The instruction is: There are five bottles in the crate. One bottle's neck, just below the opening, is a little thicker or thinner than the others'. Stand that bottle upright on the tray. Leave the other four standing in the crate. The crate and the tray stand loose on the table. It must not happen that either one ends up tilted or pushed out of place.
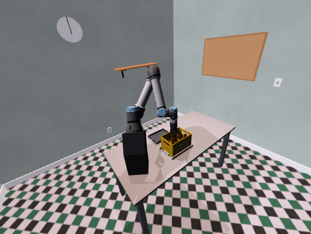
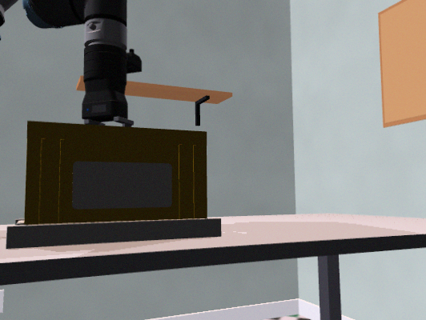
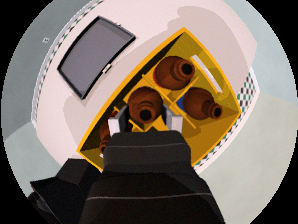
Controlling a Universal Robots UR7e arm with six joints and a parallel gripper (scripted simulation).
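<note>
Now: hand 8 cm above the crate and 4 cm to the left of it. The rest, counted from my hand: dark tray: 24 cm to the left, 15 cm below, 5 cm behind; brown bottle: 9 cm ahead, 7 cm below, 2 cm to the left.
</note>
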